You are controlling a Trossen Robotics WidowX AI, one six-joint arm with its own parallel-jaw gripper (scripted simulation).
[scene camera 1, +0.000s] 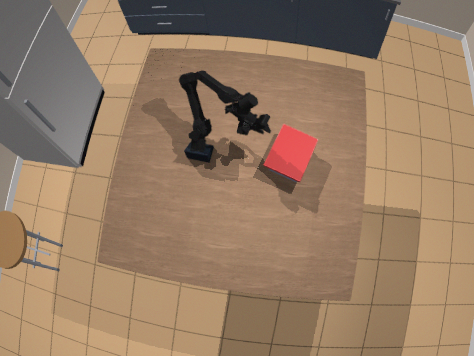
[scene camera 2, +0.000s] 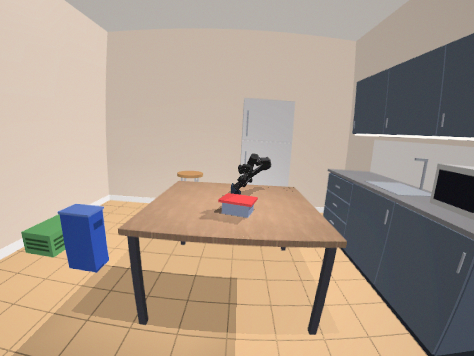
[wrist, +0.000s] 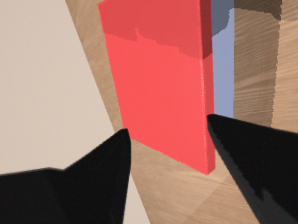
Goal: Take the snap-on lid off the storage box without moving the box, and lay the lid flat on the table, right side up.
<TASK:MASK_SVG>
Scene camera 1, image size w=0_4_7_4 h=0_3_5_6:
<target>lid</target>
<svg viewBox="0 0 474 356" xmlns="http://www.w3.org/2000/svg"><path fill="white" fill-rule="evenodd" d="M284 124L264 166L300 182L310 162L310 157L318 139Z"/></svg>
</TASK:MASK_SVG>
